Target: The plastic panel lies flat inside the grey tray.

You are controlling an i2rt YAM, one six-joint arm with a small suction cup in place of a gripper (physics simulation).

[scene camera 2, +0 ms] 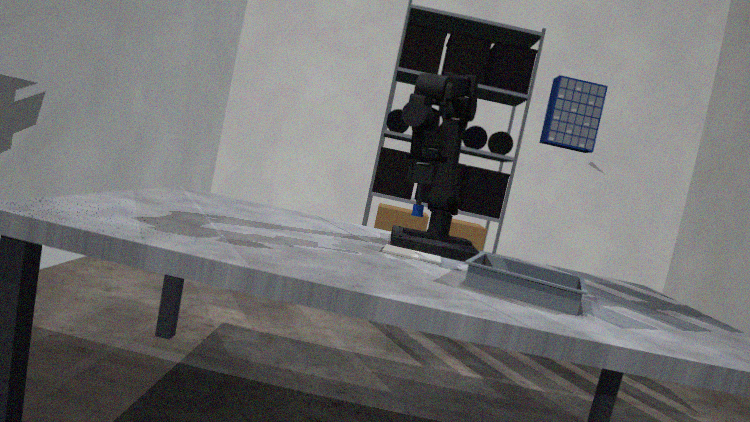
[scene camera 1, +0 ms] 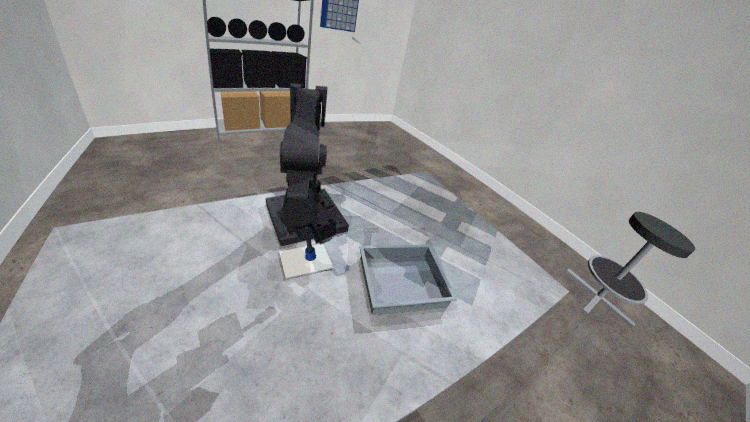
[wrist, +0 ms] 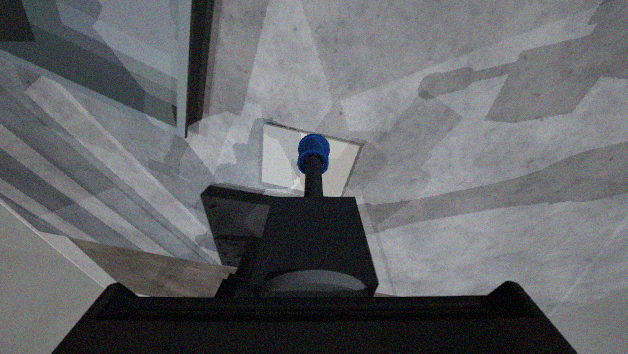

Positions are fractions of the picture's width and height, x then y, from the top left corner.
My suction cup (wrist: 0.50,0.41) holds nothing. The cup is 14 cm from the middle of a plastic panel (scene camera 1: 0.39,0.62), above it. The table carries a grey tray (scene camera 1: 0.53,0.66).
The grey tray is seen too in the wrist view (wrist: 0.24,0.19). The plastic panel also shows in the wrist view (wrist: 0.45,0.41).
